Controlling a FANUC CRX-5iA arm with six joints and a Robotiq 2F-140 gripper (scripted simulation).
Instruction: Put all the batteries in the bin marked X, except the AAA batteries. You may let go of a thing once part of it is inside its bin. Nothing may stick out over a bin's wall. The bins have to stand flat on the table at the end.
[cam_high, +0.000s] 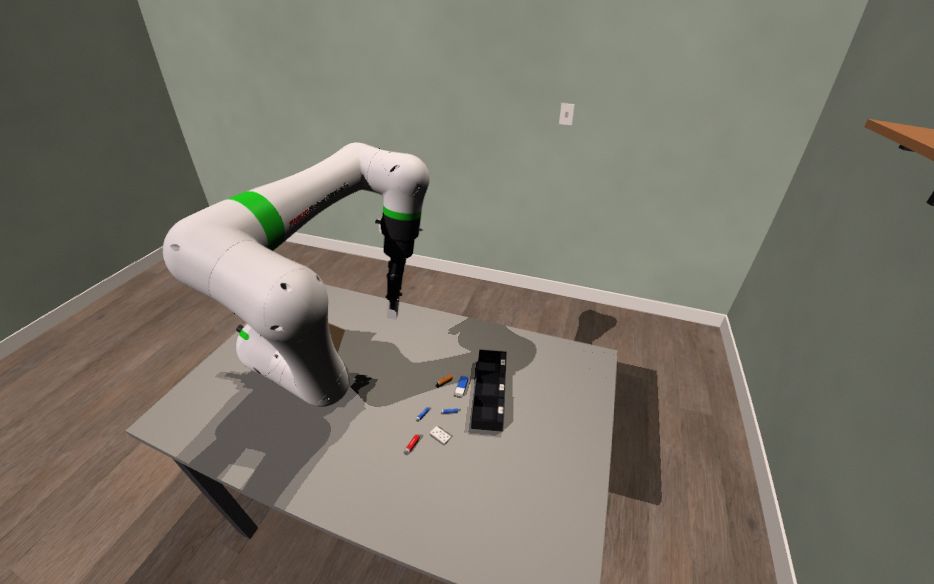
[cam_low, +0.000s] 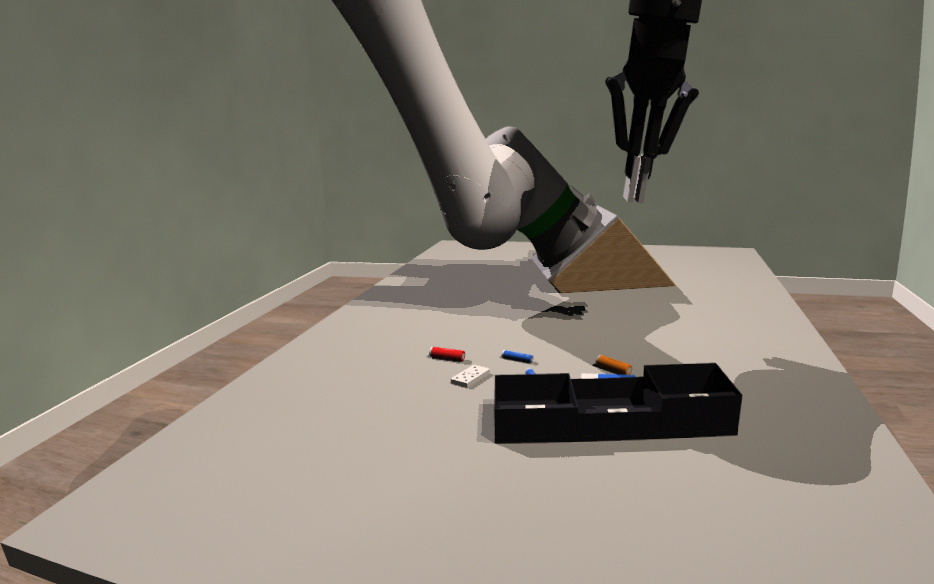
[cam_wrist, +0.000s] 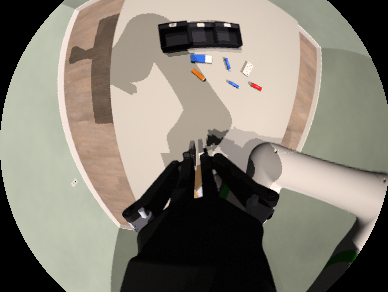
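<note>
My gripper is now 29 cm short of the bin, 21 cm above it and 2 cm to the left of it. From my hand the other things lie so: white dotted tile 22 cm below, 20 cm to the right, 20 cm ahead; blue-and-white block battery 22 cm below, 21 cm ahead, 4 cm to the right; orange battery 22 cm below, 15 cm ahead, 3 cm to the right.
</note>
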